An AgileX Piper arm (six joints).
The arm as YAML. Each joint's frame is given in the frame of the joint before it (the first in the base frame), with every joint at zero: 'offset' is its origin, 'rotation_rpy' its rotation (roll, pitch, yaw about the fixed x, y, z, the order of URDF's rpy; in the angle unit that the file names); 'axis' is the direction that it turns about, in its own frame. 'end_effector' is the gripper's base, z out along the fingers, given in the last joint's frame.
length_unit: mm
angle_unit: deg
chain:
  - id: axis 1
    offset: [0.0, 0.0, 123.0]
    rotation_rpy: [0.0, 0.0, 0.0]
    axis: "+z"
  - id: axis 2
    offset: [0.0, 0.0, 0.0]
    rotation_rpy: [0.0, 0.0, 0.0]
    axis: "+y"
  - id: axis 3
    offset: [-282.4, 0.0, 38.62]
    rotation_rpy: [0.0, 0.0, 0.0]
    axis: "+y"
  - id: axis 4
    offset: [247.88, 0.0, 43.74]
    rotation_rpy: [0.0, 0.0, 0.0]
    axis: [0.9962, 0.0, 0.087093]
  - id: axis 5
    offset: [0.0, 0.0, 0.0]
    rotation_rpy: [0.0, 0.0, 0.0]
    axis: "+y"
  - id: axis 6
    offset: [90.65, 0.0, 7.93]
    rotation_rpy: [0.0, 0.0, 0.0]
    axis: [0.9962, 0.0, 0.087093]
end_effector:
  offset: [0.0, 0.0, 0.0]
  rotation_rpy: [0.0, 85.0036, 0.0]
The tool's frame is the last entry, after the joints.
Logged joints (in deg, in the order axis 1, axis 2, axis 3, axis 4, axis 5, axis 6), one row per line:
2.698, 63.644, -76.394, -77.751, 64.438, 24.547
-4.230, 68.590, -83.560, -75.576, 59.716, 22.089
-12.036, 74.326, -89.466, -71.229, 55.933, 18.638
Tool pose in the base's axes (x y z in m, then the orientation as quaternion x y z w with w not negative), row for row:
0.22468, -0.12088, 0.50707, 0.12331, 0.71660, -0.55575, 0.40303
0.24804, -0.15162, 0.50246, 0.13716, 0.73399, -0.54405, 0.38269
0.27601, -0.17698, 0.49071, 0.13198, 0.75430, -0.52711, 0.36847
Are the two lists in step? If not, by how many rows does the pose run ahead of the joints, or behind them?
The pose runs 2 rows ahead of the joints: the pose in row i belongs to the joints in row i + 2.
